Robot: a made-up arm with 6 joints. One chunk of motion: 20 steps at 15 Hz.
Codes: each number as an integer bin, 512 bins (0 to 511) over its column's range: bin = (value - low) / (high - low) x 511, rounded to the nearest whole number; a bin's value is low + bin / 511 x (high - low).
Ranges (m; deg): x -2.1..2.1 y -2.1..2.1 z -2.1..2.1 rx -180..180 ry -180..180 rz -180..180
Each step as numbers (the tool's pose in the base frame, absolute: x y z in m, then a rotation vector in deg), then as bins.
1 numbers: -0.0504 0.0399 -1.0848 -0.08 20.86 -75.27
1 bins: 249 260 124 255 285 149
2 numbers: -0.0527 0.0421 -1.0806 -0.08 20.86 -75.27
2 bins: 249 261 124 255 285 149
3 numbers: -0.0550 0.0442 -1.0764 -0.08 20.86 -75.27
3 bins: 249 261 125 255 285 149
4 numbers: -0.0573 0.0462 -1.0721 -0.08 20.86 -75.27
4 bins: 249 261 125 255 285 149
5 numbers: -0.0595 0.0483 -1.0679 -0.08 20.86 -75.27
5 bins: 248 261 126 255 285 149
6 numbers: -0.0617 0.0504 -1.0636 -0.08 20.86 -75.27
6 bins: 248 262 126 255 285 149
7 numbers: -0.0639 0.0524 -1.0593 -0.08 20.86 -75.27
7 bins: 248 262 127 255 285 149
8 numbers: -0.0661 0.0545 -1.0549 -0.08 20.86 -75.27
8 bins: 247 262 127 255 285 149
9 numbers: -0.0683 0.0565 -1.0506 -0.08 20.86 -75.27
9 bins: 247 262 128 255 285 149
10 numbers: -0.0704 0.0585 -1.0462 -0.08 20.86 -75.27
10 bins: 247 263 128 255 285 149
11 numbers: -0.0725 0.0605 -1.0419 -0.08 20.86 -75.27
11 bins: 247 263 129 255 285 149
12 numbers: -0.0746 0.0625 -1.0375 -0.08 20.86 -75.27
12 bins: 246 263 129 255 285 149
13 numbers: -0.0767 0.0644 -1.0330 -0.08 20.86 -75.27
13 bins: 246 263 130 255 285 149
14 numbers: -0.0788 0.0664 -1.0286 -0.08 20.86 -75.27
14 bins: 246 264 130 255 285 149
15 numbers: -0.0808 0.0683 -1.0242 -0.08 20.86 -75.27
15 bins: 246 264 131 255 285 149
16 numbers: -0.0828 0.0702 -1.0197 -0.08 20.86 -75.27
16 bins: 245 264 131 255 285 149
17 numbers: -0.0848 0.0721 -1.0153 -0.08 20.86 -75.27
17 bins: 245 264 132 255 285 149
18 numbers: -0.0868 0.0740 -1.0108 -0.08 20.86 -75.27
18 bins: 245 265 133 255 285 149
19 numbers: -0.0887 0.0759 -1.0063 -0.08 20.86 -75.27
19 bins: 245 265 133 255 285 149
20 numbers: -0.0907 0.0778 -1.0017 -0.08 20.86 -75.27
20 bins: 244 265 134 255 285 149
